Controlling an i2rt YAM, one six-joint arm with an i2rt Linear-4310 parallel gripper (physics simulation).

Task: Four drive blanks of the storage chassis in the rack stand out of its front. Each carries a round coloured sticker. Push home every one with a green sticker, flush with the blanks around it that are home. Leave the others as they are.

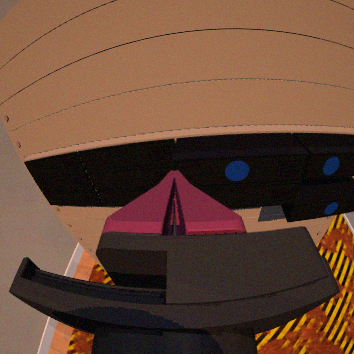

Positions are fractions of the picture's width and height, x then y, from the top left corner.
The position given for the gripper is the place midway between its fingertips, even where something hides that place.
In view: the gripper (0.49, 0.50) and a rack (0.30, 0.30).
